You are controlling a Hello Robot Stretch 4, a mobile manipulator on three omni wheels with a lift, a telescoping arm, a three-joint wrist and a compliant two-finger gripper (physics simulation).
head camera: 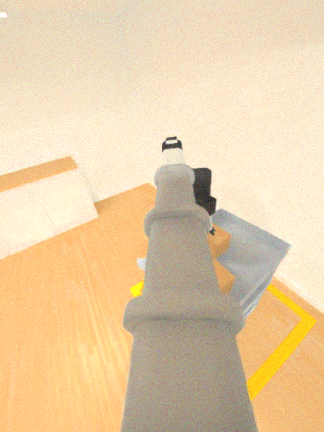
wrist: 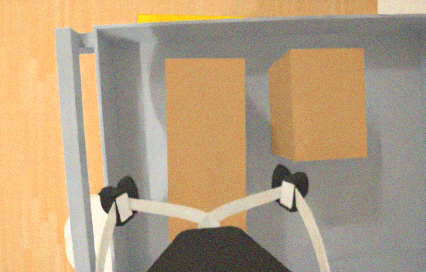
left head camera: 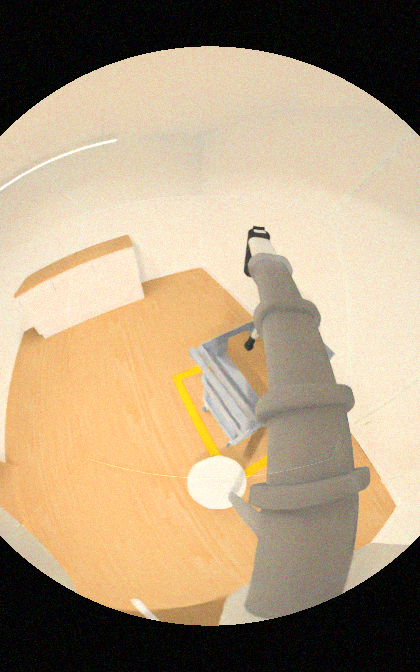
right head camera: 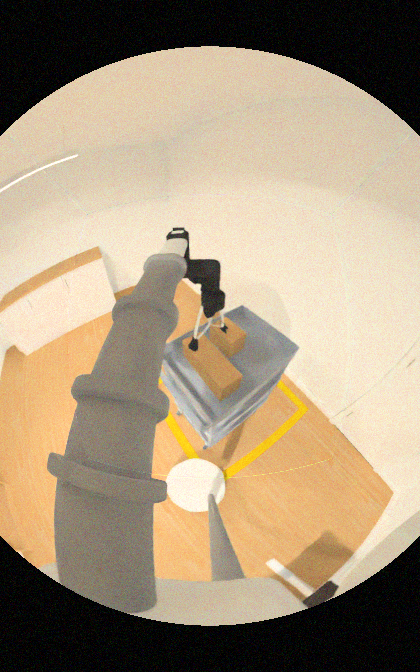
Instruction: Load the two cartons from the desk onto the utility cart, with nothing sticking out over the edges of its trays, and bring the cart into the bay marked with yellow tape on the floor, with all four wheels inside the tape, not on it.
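Frame: origin at the robot's base, x ahead, y left, z up, level; metres.
Seen in the pictures: gripper, fingertip midpoint: [wrist: 205, 185].
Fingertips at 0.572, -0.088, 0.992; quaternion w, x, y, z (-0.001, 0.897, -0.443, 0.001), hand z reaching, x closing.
Pixels of each thing's top centre, then the offset from my fingertips to it, as dx, dy, dz.
- long carton, middle of its top: [wrist: 207, 170] +0.000, -0.005, -0.108
- shorter carton, middle of its top: [wrist: 329, 104] [head camera: 212, 231] +0.176, -0.100, -0.108
The long carton [right head camera: 212, 367] [wrist: 205, 125] and the shorter carton [right head camera: 231, 337] [wrist: 327, 105] lie side by side, apart, within the top tray of the grey-blue cart [head camera: 255, 257] [left head camera: 220, 390] [right head camera: 267, 345] [wrist: 120, 100]; neither crosses the rim where visible. My gripper [right head camera: 209, 336] [wrist: 205, 185] is open above the tray, with its fingertips on either side of the long carton's line in the wrist view and holding nothing. Yellow tape [head camera: 282, 352] [left head camera: 196, 417] [right head camera: 265, 447] [wrist: 185, 19] runs around the cart. Two wheels show inside it; the others are hidden.
A white cabinet with a wooden top [head camera: 45, 210] [left head camera: 85, 295] [right head camera: 60, 300] stands at the left. A white disc [left head camera: 212, 482] [right head camera: 192, 485] is by the tape's near corner. A pale wall [head camera: 280, 150] rises behind and right of the cart. My arm hides part of the cart.
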